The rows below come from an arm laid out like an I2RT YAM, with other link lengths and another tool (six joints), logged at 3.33 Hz.
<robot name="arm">
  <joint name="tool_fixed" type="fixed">
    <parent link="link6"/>
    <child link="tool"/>
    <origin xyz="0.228 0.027 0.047" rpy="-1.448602 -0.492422 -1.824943"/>
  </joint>
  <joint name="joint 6" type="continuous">
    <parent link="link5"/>
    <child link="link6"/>
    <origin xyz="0.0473 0 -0.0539" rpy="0 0 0"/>
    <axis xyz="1 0 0"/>
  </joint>
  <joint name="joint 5" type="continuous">
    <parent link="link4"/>
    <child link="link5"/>
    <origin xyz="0.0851 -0.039 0.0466" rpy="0 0 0"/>
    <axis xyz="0 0 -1"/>
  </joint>
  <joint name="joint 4" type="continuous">
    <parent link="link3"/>
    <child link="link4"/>
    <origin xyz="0.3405 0.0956 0.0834" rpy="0 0 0"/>
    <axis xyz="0 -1 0"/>
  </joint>
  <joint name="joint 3" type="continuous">
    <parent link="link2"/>
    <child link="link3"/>
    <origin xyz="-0.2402 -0.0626 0" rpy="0 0 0"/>
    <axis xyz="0 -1 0"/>
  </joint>
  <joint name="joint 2" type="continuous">
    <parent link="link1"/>
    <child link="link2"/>
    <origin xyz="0.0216 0.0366 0.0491" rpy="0 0 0"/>
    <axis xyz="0 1 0"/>
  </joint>
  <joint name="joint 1" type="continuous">
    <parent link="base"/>
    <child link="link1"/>
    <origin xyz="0 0 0.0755" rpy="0 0 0"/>
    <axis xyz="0 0 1"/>
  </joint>
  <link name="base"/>
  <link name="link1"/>
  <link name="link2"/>
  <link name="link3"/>
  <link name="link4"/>
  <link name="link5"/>
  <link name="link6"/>
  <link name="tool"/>
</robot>
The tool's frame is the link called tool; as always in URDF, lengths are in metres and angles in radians. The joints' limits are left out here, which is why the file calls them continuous.
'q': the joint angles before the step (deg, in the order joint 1, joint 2, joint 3, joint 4, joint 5, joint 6). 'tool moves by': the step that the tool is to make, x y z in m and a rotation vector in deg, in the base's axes. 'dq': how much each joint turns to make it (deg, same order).
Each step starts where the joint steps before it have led.
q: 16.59 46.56 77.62 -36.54 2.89 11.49
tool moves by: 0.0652 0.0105 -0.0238 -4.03 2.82 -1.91
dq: -0.01 11.81 5.30 2.86 2.27 -2.80
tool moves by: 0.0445 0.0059 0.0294 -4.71 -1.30 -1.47
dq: -0.07 12.91 14.08 -0.76 2.14 -4.64
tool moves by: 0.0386 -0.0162 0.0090 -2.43 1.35 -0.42
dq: -4.25 10.05 12.36 -3.96 -3.45 -2.64
